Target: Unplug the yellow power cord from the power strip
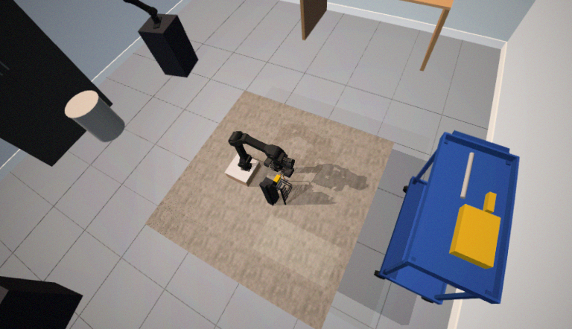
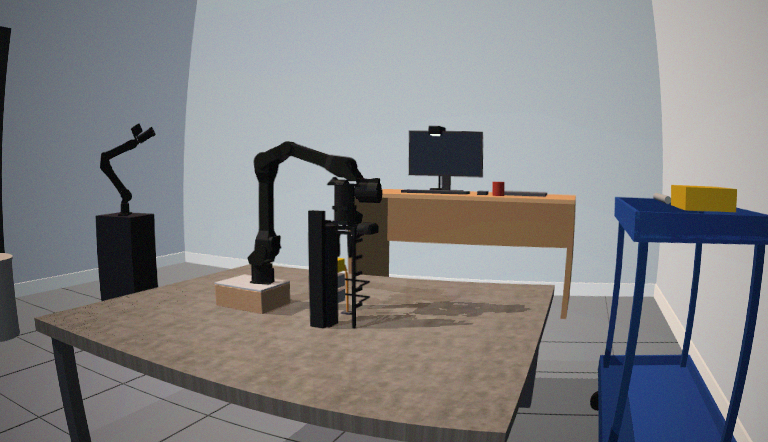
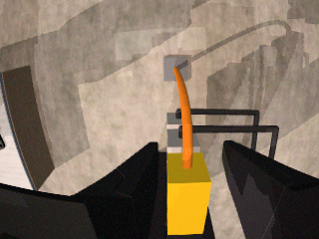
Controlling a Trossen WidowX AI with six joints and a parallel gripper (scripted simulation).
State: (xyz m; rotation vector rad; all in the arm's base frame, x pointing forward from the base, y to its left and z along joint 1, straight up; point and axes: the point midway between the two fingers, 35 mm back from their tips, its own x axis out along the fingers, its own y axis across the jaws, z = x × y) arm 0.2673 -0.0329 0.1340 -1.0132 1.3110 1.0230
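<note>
Right now my gripper tip is 6 cm to the left of the yellow plug, 1 cm past it and 1 cm above it.
</note>
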